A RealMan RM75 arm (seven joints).
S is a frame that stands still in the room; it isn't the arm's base.
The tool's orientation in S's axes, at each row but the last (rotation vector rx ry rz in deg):
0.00, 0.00, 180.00
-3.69, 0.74, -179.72
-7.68, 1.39, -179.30
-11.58, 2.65, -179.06
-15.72, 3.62, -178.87
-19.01, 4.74, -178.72
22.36, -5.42, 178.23
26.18, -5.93, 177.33
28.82, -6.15, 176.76
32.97, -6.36, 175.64
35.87, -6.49, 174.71
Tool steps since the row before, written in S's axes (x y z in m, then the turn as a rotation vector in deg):
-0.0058, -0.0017, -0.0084, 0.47, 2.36, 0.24
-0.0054, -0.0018, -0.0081, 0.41, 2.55, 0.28
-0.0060, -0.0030, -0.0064, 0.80, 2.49, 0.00
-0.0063, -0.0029, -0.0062, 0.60, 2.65, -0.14
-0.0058, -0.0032, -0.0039, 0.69, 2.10, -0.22
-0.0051, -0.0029, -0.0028, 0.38, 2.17, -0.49
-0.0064, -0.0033, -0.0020, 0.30, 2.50, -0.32
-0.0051, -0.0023, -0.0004, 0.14, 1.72, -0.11
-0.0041, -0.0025, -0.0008, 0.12, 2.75, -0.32
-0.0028, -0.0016, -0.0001, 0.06, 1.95, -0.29
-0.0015, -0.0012, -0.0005, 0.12, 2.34, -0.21
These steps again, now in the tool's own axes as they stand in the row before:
0.0058, 0.0017, -0.0084, -0.47, -2.36, 0.24
0.0051, 0.0018, -0.0083, -0.41, -2.55, 0.28
0.0055, 0.0030, -0.0068, -0.82, -2.48, 0.03
0.0055, 0.0030, -0.0069, -0.64, -2.64, -0.14
0.0051, 0.0033, -0.0047, -0.74, -2.09, -0.18
0.0044, 0.0031, -0.0037, -0.49, -2.14, -0.51
0.0057, 0.0035, -0.0033, -0.38, -2.48, -0.39
0.0048, 0.0024, -0.0017, -0.16, -1.71, -0.18
0.0036, 0.0026, -0.0019, -0.21, -2.73, -0.46
0.0026, 0.0017, -0.0010, -0.15, -1.93, -0.39
0.0012, 0.0013, -0.0010, -0.17, -2.32, -0.32

